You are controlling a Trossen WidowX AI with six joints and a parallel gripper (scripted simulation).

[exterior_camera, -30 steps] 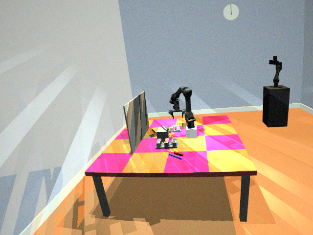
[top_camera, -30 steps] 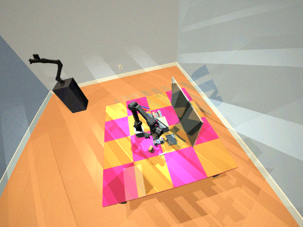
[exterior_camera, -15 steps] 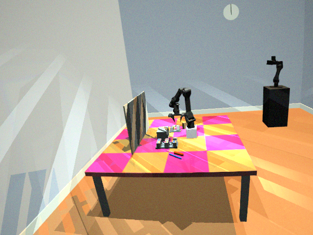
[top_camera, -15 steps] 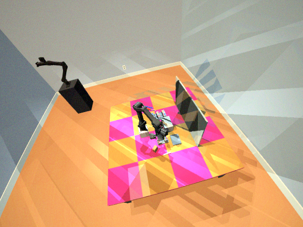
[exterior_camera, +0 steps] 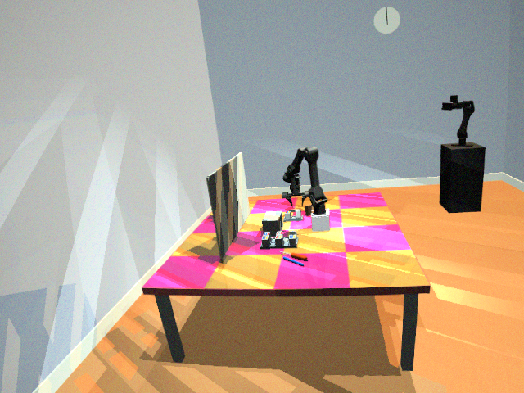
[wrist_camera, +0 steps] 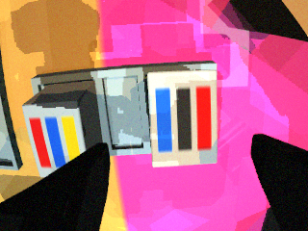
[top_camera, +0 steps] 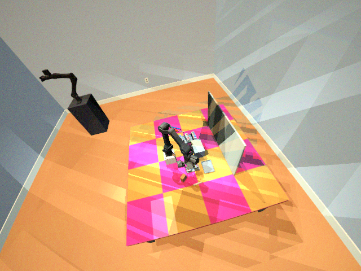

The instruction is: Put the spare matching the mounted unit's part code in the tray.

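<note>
Now: the small rack 7 cm below my gripper tip, 3 cm ahead of it and 1 cm to the left of it. From my gripper tip the other things lie so: flat grey tray (18 cm ahead, 8 cm below, 1 cm to the right); brown block (7 cm to the right, 7 cm behind, 5 cm below); grey mounted unit (20 cm to the left, 13 cm ahead, 3 cm below).
</note>
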